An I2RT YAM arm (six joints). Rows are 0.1 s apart.
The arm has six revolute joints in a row. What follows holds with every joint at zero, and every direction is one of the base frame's. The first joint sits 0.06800 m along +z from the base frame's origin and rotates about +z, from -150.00 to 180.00 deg. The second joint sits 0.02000 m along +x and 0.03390 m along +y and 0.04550 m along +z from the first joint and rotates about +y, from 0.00 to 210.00 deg. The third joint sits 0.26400 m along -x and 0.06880 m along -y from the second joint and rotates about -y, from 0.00 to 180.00 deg. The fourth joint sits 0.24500 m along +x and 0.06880 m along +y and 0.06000 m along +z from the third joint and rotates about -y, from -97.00 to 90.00 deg. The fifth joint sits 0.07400 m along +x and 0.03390 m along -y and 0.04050 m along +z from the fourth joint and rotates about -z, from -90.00 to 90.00 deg. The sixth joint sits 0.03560 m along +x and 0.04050 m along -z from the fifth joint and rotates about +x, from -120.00 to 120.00 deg. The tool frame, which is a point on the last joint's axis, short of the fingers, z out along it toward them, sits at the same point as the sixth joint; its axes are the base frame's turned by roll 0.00, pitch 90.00 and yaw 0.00 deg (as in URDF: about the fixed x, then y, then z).
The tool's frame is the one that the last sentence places.
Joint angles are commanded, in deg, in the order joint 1, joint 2, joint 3, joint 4, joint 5, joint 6. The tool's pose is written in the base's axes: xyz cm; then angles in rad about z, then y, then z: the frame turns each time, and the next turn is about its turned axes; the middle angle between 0 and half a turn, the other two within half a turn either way. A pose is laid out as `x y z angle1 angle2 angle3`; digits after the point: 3 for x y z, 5 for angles.
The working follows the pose.
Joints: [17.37, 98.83, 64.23, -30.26, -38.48, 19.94]
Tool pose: 31.744 12.251 19.242 1.38312 2.35841 1.27264
Where each joint sits with the arm in this pose, in the base's axes (m; each line is computed from the numbers above, not from the rounded line before):
joint 1: 0.0000 0.0000 0.0680
joint 2: 0.0090 0.0383 0.1135
joint 3: 0.0682 -0.0152 0.3744
joint 4: 0.2726 0.1208 0.2846
joint 5: 0.3477 0.1088 0.2349
joint 6: 0.3174 0.1225 0.1924
the tool: 0.3174 0.1225 0.1924

